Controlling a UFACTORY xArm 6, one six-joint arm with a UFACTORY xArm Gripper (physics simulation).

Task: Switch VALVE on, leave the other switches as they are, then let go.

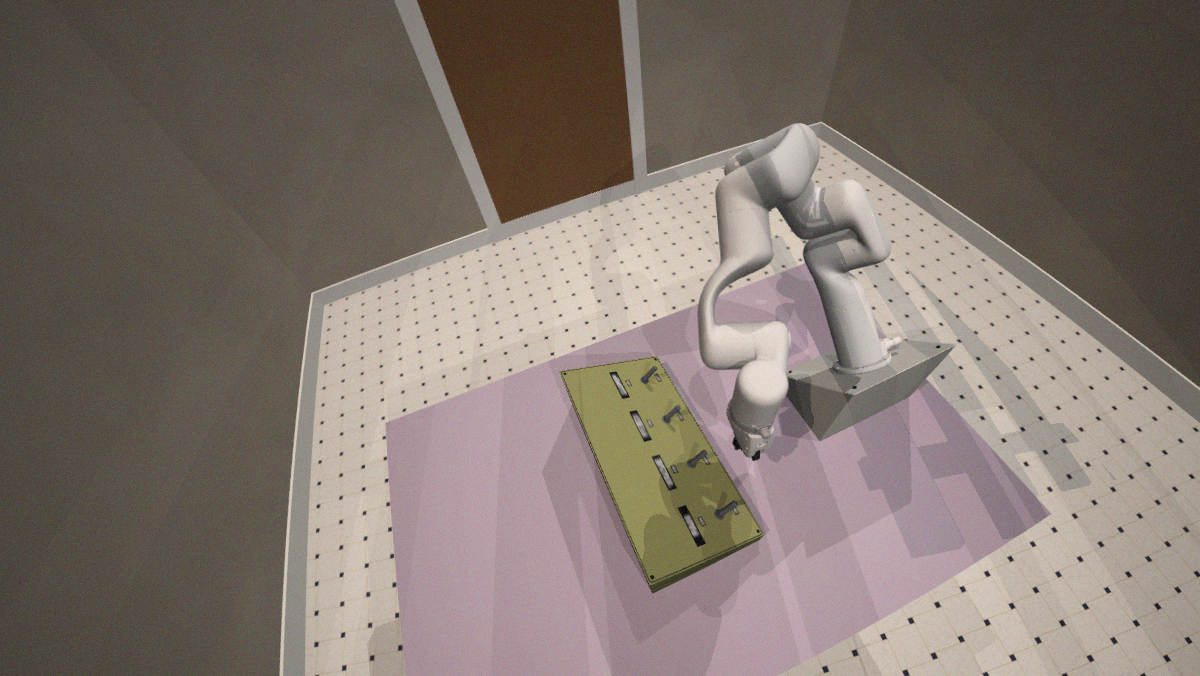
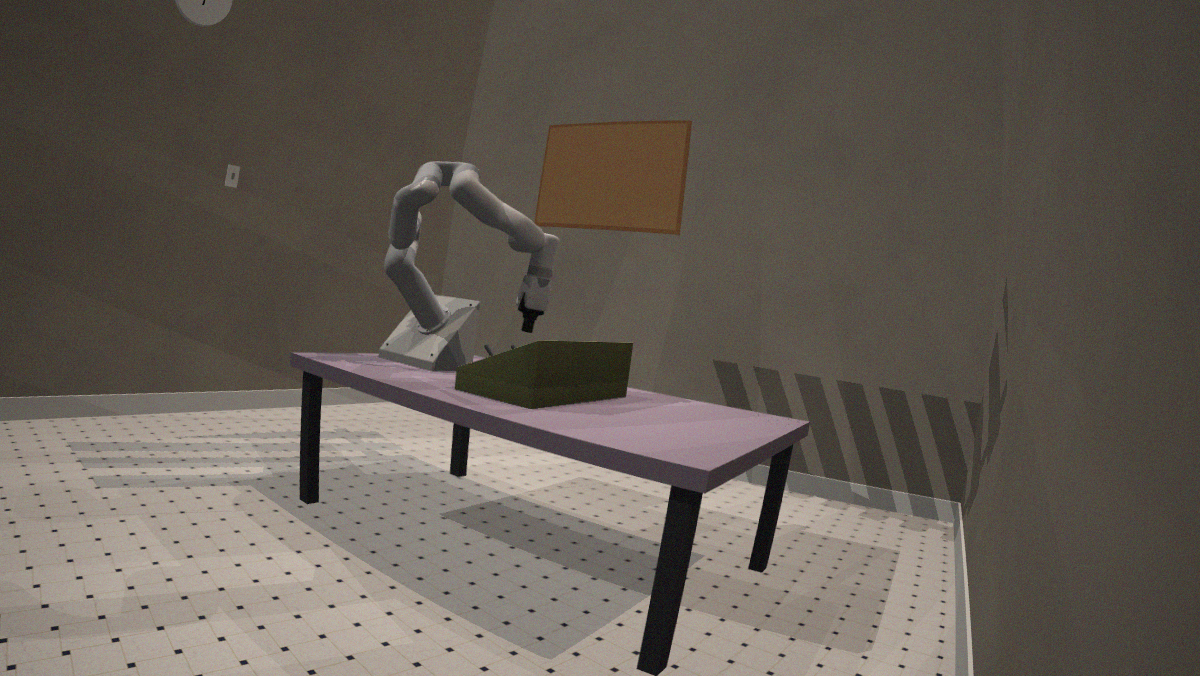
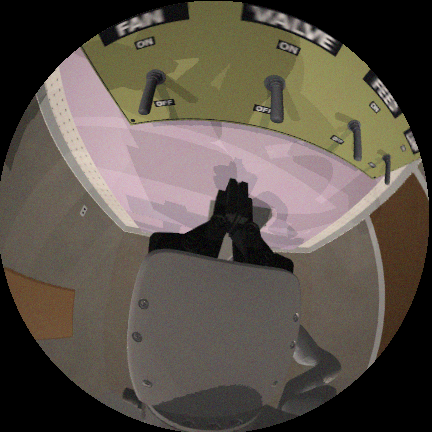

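Observation:
The green sloped panel carries a row of lever switches. The VALVE lever leans to its OFF side, under the VALVE label. The FAN lever, the FEED lever and the LAMP lever also lean to their OFF sides. My gripper is shut and empty. It hangs above the table beside the panel's lever-side edge, on the robot-base side, apart from every lever.
The panel stands on a pink-purple table. The arm's grey wedge base stands on the table on the lever side of the panel. A cork-coloured board hangs on the wall.

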